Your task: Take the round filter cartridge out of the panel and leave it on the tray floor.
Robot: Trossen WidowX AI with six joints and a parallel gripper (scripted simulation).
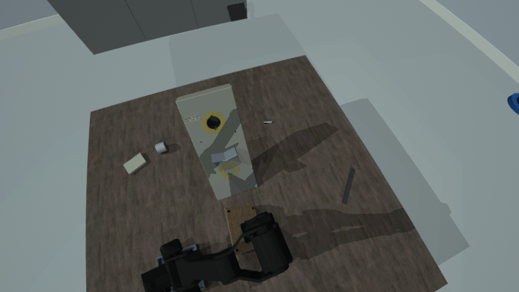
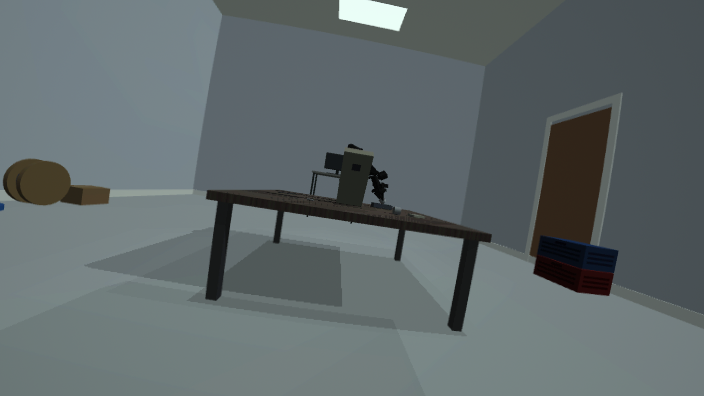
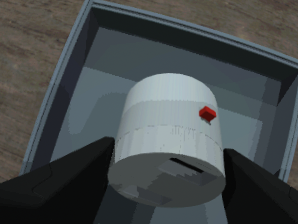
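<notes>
Now: gripper tip right at the round filter cartridge. From my gripper tip the other things lie so: grey tray: 5 cm below; then beige block: 49 cm ahead, 15 cm to the left, 6 cm below; then small pin: 52 cm ahead, 51 cm to the right, 6 cm below.
</notes>
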